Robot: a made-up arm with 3 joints. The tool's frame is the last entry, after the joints.
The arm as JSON. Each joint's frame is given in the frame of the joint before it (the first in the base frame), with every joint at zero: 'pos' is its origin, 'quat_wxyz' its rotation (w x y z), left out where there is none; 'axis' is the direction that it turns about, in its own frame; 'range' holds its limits. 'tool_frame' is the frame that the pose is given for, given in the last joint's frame.
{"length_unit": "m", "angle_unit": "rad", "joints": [
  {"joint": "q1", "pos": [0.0, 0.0, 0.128], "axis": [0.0, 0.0, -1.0], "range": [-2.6, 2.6]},
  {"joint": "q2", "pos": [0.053, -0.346, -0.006], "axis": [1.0, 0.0, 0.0], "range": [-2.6, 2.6]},
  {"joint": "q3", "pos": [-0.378, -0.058, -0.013], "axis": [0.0, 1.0, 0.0], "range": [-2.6, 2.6]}
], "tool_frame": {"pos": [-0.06, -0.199, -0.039]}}
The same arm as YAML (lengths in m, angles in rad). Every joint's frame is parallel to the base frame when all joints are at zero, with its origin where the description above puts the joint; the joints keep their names.
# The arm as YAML. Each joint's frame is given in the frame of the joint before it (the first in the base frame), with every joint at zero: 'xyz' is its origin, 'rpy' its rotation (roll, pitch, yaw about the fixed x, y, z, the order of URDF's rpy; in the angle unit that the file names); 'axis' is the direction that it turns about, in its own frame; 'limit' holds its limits. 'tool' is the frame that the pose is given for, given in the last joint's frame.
units:
  length: m
  angle: rad
joints:
  - name: q1
    type: revolute
    origin:
      xyz: [0.0, 0.0, 0.128]
      rpy: [0.0, 0.0, 0.0]
    axis: "-z"
    limit:
      lower: -2.6
      upper: 2.6
  - name: q2
    type: revolute
    origin:
      xyz: [0.053, -0.346, -0.006]
      rpy: [0.0, 0.0, 0.0]
    axis: "+x"
    limit:
      lower: -2.6
      upper: 2.6
  - name: q3
    type: revolute
    origin:
      xyz: [-0.378, -0.058, -0.013]
      rpy: [0.0, 0.0, 0.0]
    axis: "+y"
    limit:
      lower: -2.6
      upper: 2.6
tool:
  origin:
    xyz: [-0.06, -0.199, -0.039]
    rpy: [0.0, 0.0, 0.0]

